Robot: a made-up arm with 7 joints. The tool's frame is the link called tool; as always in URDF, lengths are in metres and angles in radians. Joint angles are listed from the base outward.
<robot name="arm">
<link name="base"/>
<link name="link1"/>
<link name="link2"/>
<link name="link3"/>
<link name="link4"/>
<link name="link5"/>
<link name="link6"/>
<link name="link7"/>
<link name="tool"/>
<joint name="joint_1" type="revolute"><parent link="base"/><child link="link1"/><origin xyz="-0.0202 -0.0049 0.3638"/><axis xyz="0 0 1"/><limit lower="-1.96" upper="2.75"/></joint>
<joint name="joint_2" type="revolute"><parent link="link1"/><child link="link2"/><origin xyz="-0.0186 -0.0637 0.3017"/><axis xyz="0 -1 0"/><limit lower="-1.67" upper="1.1"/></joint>
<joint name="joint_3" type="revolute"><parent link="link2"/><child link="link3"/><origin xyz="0.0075 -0.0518 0.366"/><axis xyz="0 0 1"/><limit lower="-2.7" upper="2.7"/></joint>
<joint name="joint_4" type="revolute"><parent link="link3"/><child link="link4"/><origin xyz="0.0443 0.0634 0.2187"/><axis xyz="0 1 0"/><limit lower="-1.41" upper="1.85"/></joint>
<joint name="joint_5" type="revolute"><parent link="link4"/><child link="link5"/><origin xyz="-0.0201 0.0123 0.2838"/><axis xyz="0 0 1"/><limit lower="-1.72" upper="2.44"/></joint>
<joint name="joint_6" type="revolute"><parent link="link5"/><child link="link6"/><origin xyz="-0.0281 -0.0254 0.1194"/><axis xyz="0 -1 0"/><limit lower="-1.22" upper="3.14"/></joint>
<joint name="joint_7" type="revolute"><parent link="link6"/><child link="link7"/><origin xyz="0.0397 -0.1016 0.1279"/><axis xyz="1 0 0"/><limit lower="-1.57" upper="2.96"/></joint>
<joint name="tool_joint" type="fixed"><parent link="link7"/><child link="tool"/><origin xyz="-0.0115 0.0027 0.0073" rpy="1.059 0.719 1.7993"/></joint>
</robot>
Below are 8 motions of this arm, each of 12 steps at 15 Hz.
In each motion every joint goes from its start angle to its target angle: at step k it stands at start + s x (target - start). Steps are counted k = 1, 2, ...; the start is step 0. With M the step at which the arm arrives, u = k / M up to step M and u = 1 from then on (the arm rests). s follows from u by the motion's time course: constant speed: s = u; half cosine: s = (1 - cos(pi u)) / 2; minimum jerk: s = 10 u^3 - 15 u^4 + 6 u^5.
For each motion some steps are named. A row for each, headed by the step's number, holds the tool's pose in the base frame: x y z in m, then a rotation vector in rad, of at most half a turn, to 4 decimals.
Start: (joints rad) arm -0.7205 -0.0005 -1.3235 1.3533 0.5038 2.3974 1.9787
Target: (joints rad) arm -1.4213 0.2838 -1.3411 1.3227 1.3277 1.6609 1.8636
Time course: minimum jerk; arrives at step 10
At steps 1, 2, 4, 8, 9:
1: -0.3637 -0.3436 1.3921 -0.6853 -0.8658 0.7415
2: -0.3881 -0.3268 1.3880 -0.7103 -0.9110 0.7130
4: -0.4995 -0.2246 1.3593 -0.8546 -1.1297 0.6102
8: -0.6351 0.0629 1.2677 -1.2304 -1.4453 0.7237
9: -0.6381 0.0853 1.2612 -1.2565 -1.4517 0.7541

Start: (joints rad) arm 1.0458 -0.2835 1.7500 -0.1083 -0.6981 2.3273 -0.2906
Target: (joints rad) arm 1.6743 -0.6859 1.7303 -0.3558 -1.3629 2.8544 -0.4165
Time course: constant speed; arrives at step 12
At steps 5, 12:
5: 0.3830 0.1863 1.4559 0.4437 -0.8675 1.9196
12: 0.2740 0.4353 1.3441 0.2809 -0.7147 1.7451

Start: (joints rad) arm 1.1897 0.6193 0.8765 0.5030 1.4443 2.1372 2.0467
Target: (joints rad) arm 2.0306 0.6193 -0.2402 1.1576 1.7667 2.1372 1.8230
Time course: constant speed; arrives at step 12
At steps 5, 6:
5: 0.0077 -0.1529 1.5067 -0.9264 0.4593 0.0131
6: 0.0452 -0.1239 1.4985 -0.9876 0.4997 0.0078

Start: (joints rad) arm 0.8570 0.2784 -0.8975 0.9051 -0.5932 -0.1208 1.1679
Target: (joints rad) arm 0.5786 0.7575 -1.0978 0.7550 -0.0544 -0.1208 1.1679
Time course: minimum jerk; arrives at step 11
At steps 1, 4, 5, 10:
1: 0.2860 -0.3621 1.6681 1.6966 0.6182 0.8584
4: 0.1667 -0.4923 1.6456 1.7813 0.4354 1.0296
5: 0.0844 -0.5639 1.6213 1.8115 0.3126 1.1422
10: -0.2389 -0.7442 1.4749 1.7547 -0.1541 1.5571

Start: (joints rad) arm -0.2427 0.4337 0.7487 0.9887 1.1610 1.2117 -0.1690
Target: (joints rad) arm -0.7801 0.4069 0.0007 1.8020 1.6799 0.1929 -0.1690
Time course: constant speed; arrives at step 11
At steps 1, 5, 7, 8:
1: 0.0759 0.0915 1.5637 -0.2642 0.7121 2.4152
5: 0.2182 -0.0498 1.4489 0.2698 0.9346 2.3452
7: 0.2401 -0.1394 1.3742 0.5239 0.9059 2.3541
8: 0.2382 -0.1825 1.3345 0.6352 0.8585 2.3691

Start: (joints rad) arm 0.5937 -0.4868 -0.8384 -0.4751 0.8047 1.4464 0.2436
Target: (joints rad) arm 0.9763 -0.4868 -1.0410 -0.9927 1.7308 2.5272 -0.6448
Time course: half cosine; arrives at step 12
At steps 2, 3, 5, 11, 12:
2: 0.2019 0.0875 1.6100 -0.9954 -0.1471 1.8114
3: 0.1946 0.0916 1.5978 -1.0578 -0.2812 1.8111
5: 0.1827 0.1109 1.5636 -1.1310 -0.6714 1.8054
11: 0.1484 0.2361 1.4687 -0.6308 -1.4372 1.9060
12: 0.1462 0.2407 1.4656 -0.6070 -1.4454 1.9130

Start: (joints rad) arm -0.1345 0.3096 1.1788 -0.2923 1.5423 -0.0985 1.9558
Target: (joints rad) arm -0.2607 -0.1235 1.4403 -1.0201 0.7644 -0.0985 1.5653
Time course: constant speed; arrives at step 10
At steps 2, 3, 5, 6, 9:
2: -0.3822 -0.1145 1.7324 -0.0656 -1.3025 -1.6338
3: -0.3441 -0.1603 1.7348 -0.0221 -1.1943 -1.7355
5: -0.2656 -0.2549 1.7238 0.0472 -0.9567 -1.9338
6: -0.2260 -0.3027 1.7098 0.0720 -0.8277 -2.0296
9: -0.1119 -0.4422 1.6319 0.1017 -0.4033 -2.2974

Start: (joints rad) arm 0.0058 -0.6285 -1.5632 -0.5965 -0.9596 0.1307 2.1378
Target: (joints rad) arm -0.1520 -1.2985 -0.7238 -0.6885 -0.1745 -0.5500 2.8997
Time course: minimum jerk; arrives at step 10
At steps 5, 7, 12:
5: 0.6588 0.1031 1.3531 0.4835 -0.8063 0.8803
7: 0.7778 -0.0527 1.2336 1.1129 -0.9855 0.7033
12: 0.8299 -0.1288 1.1461 1.3770 -1.0634 0.5025

